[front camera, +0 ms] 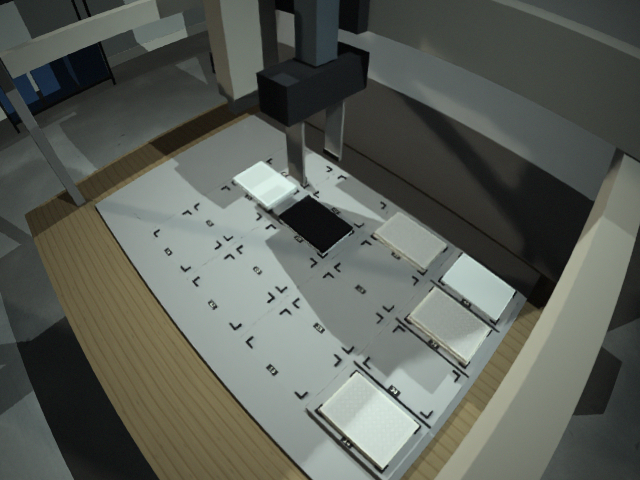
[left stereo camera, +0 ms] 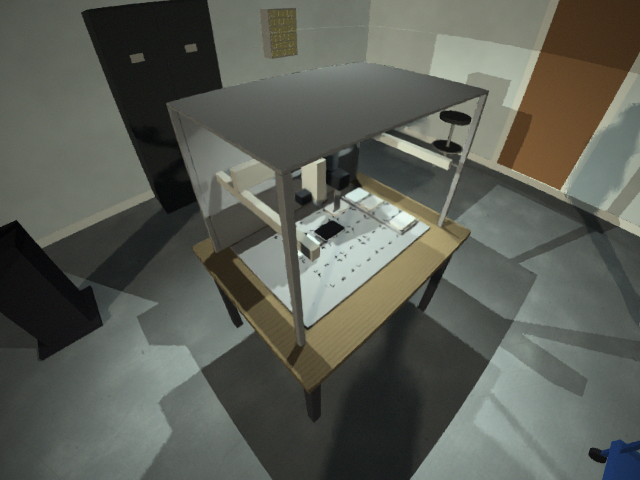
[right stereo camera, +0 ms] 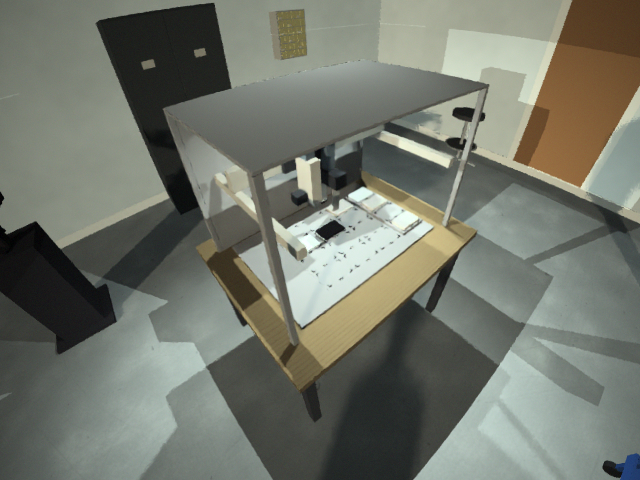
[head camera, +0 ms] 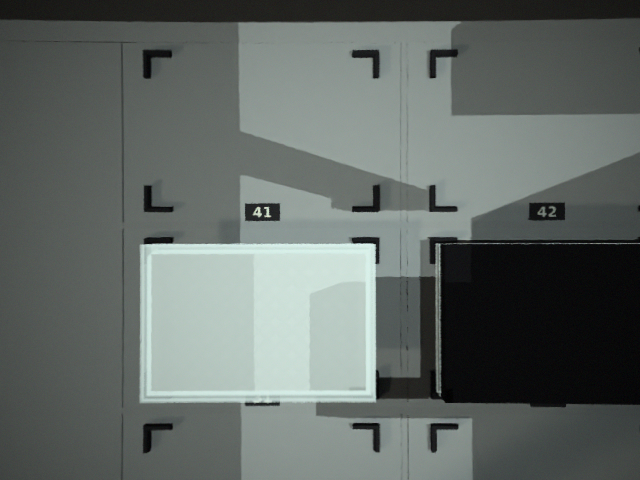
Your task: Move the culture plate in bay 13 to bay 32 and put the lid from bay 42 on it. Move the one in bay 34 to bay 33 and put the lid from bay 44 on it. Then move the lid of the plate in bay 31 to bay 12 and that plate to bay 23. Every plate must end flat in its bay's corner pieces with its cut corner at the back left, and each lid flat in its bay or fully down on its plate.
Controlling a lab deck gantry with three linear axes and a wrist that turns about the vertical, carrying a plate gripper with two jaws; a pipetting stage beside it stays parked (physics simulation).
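Places are measured from the robot's base along level axes (x back, y right, z up), in metres.
Pixels of known places: gripper, between the fingertips: (front camera: 315,166) (left stereo camera: 330,206) (right stereo camera: 329,206); robot's base, origin of its link: (front camera: 155,233) (left stereo camera: 332,286) (right stereo camera: 329,286).
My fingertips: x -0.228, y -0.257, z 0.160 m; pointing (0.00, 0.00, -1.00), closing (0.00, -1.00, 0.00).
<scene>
For each thing: its top centre in the pictures, then the offset to it from my fingertips. Level surfaces: height alone.
- black lid, centre of its top: (head camera: 564,323) (front camera: 315,221) (right stereo camera: 330,229) (left stereo camera: 329,229) dx +0.000, dy +0.000, dz -0.144 m
- lidded plate, centre of its top: (head camera: 258,323) (front camera: 263,181) (right stereo camera: 304,244) dx +0.164, dy +0.000, dz -0.144 m
- pale lid, centre of its top: (front camera: 479,284) (right stereo camera: 360,194) (left stereo camera: 357,194) dx -0.328, dy -0.107, dz -0.138 m
- more, centre of its top: (front camera: 369,418) (right stereo camera: 405,219) (left stereo camera: 402,219) dx -0.328, dy +0.214, dz -0.132 m
- wooden table, height of its surface: dz -0.170 m
My gripper (front camera: 317,169) is open and empty, raised over the back of the deck behind the black lid. The black lid (front camera: 316,224) (head camera: 540,320) (left stereo camera: 329,229) (right stereo camera: 330,230) lies on the plate in bay 32 and looks level; a thin bright rim shows at its left edge in the head view. Bays 42 and 13 are empty. The lidded plate (front camera: 265,184) (head camera: 258,322) sits in bay 31. The plate (front camera: 449,325) in bay 34 stands in front of the pale lid (front camera: 478,286) in bay 44. Bays 33, 12 and 23 hold nothing. The cut corners are too small to tell.
Another plate (front camera: 409,241) sits in bay 43 and one more (front camera: 369,418) in bay 14. A beige column (front camera: 232,46) stands behind the deck's left part. Pale rails and posts (left stereo camera: 289,258) (right stereo camera: 273,258) frame the wooden table (front camera: 103,320) (left stereo camera: 382,304) (right stereo camera: 382,304).
</scene>
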